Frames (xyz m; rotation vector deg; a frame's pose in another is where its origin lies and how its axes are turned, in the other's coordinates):
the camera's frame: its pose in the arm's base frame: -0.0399 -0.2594 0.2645 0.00 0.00 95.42
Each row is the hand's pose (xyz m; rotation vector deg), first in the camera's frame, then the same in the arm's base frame.
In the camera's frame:
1: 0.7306 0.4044 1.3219 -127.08 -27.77 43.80
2: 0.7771 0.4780 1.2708 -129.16 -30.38 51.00
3: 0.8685 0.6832 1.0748 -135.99 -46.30 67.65
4: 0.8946 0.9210 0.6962 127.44 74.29 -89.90
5: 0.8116 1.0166 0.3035 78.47 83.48 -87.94
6: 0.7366 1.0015 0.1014 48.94 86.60 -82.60
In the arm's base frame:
1: -0.5115 0.4297 1.5864 -78.08 -135.44 83.18
2: -0.5892 0.4691 1.5353 75.61 136.10 -82.58
3: -0.8021 0.5407 1.3393 57.20 131.62 -67.45
4: -1.0413 0.5442 0.9607 25.47 119.32 -43.34
5: -1.1286 0.4525 0.5680 -7.73 98.63 -21.50
6: -1.1065 0.3793 0.3659 -27.61 83.78 -9.10

